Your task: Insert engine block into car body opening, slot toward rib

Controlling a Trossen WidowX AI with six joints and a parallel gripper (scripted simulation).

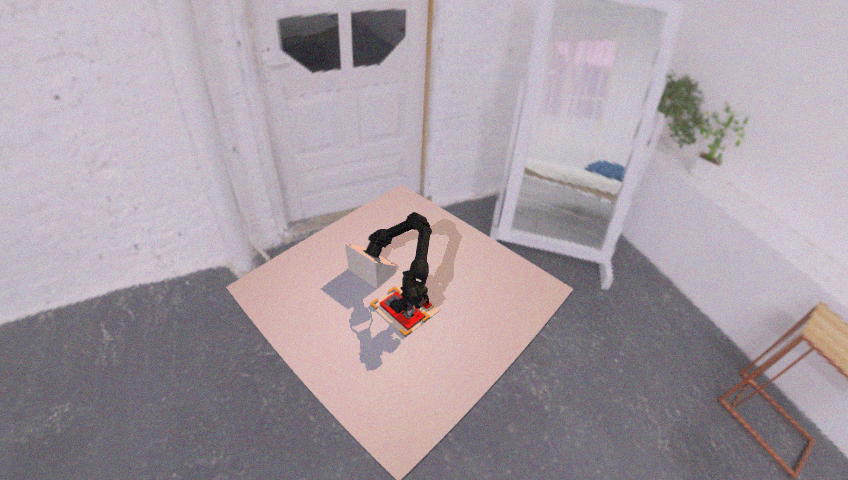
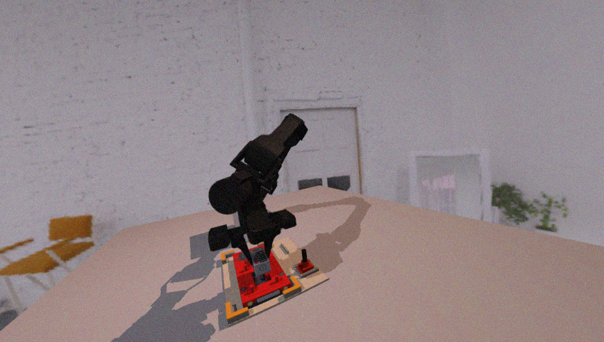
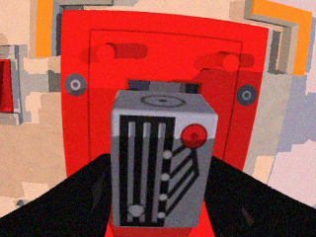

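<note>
Right now the engine block is 10 mm below my gripper tip. From my gripper tip the other things lie so: black peg: 40 mm ahead, 100 mm to the left, 30 mm below.
</note>
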